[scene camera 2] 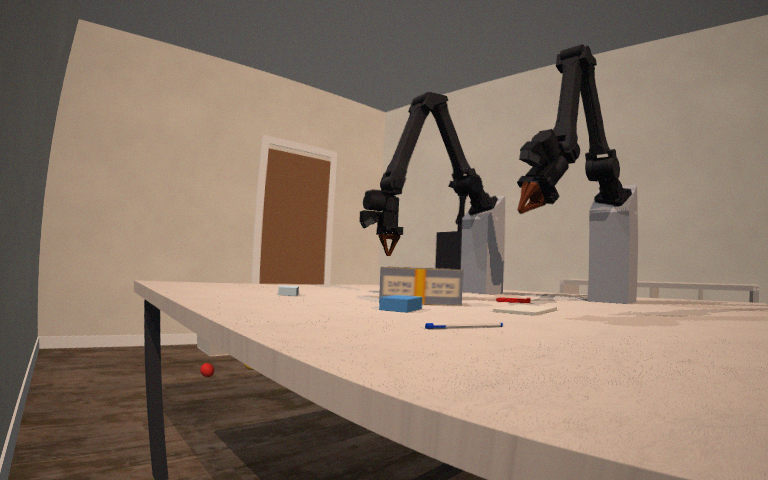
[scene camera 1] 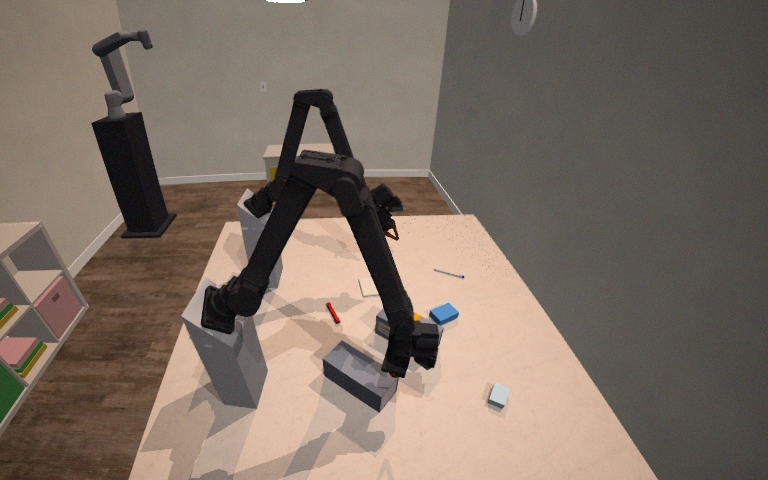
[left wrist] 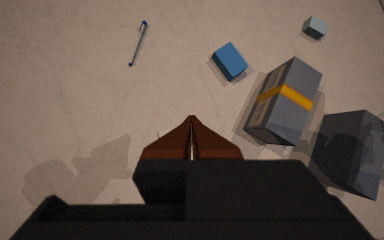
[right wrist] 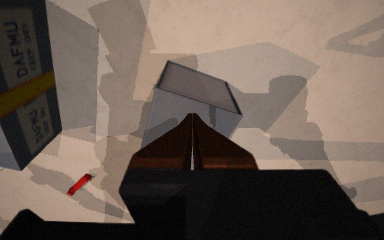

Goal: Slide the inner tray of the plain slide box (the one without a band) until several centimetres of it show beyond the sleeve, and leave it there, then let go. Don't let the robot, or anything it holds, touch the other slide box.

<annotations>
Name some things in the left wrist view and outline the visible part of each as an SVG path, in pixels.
My left gripper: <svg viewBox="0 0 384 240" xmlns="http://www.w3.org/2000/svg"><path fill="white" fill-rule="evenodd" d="M9 239L376 240L337 196L329 194L302 161L295 159L244 160L238 146L203 125L195 115L189 115L178 127L143 149L132 175L132 180L145 204L67 204L56 195L51 195L43 200Z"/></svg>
A blue block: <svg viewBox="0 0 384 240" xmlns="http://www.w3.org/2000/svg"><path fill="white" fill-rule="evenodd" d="M231 42L214 51L211 57L228 81L249 67Z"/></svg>
</annotations>
